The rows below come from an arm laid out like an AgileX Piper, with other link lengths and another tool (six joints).
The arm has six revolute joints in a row. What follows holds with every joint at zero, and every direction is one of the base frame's.
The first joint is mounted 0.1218 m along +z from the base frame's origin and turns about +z.
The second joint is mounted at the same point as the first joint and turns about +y.
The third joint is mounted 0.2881 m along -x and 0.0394 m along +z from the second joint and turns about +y.
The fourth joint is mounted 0.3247 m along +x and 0.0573 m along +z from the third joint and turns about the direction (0.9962, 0, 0.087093).
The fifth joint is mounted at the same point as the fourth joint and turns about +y.
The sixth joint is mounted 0.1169 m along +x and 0.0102 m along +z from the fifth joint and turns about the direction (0.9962, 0, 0.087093).
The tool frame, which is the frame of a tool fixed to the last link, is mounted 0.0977 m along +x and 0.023 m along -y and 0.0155 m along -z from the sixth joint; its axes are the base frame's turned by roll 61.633, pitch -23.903 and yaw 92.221 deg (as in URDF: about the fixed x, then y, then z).
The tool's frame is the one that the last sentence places.
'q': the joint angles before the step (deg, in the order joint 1, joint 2, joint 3, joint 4, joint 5, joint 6). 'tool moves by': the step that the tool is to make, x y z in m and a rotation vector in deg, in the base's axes. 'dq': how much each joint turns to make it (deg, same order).
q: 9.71 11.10 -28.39 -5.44 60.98 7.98
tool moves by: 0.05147 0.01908 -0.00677 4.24 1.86 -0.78
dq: 0.00 14.31 -1.92 2.15 -11.08 3.45
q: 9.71 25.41 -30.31 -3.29 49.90 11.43
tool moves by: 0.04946 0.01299 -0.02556 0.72 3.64 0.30
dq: -0.01 15.05 -1.99 1.11 -9.59 0.32
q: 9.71 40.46 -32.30 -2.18 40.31 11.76
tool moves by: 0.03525 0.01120 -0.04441 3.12 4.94 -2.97
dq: 0.00 13.62 -0.92 0.88 -8.28 4.30
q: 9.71 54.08 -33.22 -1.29 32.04 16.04
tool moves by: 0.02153 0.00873 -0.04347 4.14 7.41 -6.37
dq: -0.01 12.93 -3.27 0.24 -2.96 8.12
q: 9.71 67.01 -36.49 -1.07 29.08 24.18
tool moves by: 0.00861 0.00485 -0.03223 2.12 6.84 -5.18
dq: 0.00 9.14 -3.38 -0.01 0.68 6.11
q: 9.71 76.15 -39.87 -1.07 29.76 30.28
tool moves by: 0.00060 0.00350 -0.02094 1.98 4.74 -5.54
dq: 0.00 5.25 -1.90 -0.04 1.05 6.20
